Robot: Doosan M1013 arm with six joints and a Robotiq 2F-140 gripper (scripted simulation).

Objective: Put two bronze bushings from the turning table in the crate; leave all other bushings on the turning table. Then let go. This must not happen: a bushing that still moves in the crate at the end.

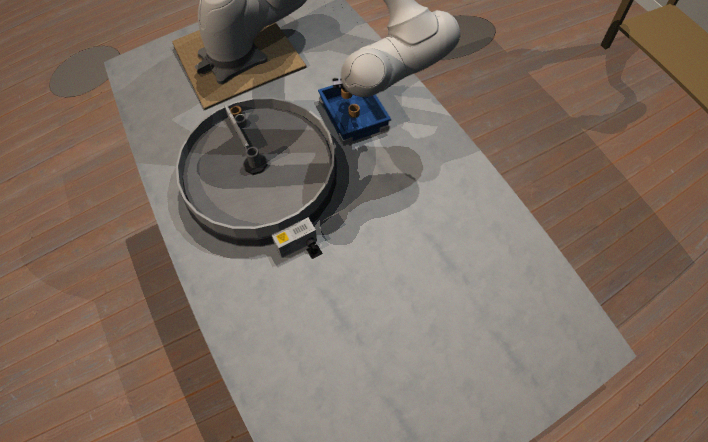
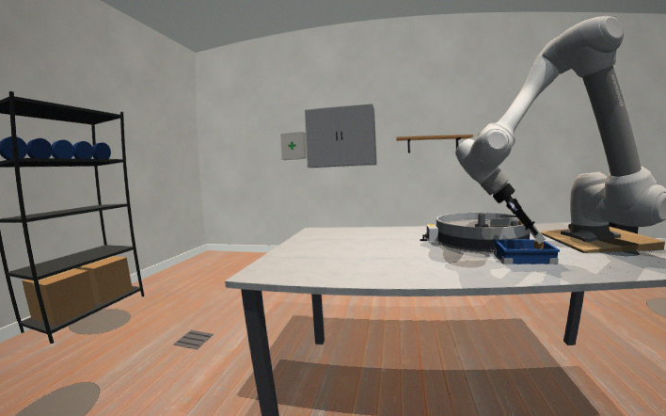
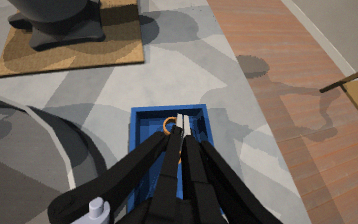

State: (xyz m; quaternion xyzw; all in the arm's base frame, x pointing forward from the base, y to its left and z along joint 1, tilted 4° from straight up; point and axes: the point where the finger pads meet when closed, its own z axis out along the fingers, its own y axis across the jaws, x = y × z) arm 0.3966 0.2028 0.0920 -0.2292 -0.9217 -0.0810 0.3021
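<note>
My gripper is now 30 mm short of the blue crate, 20 mm to the left of it and 70 mm above it. Also, from my hand: round grey turning table 60 mm ahead, 350 mm to the right, 40 mm below.
</note>
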